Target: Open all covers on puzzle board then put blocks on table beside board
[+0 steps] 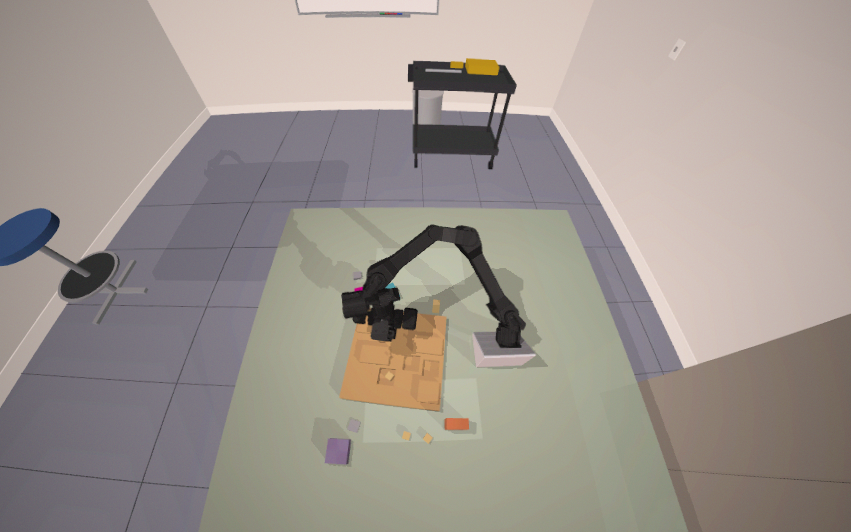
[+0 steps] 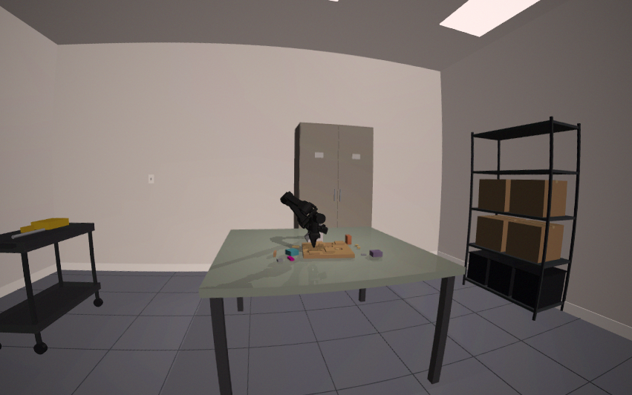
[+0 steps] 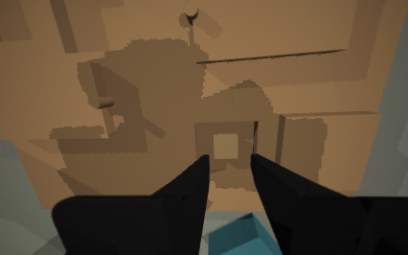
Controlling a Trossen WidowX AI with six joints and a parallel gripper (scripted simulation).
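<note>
The teal block is 1 cm ahead of my gripper tip, 13 cm to the right of it and 3 cm below it. Round my gripper tip: orange stick 2 cm ahead, 23 cm to the right, 3 cm below; then orange block 22 cm behind, 28 cm to the left, 1 cm below; then magenta bar 11 cm ahead, 15 cm to the right, 4 cm below.
</note>
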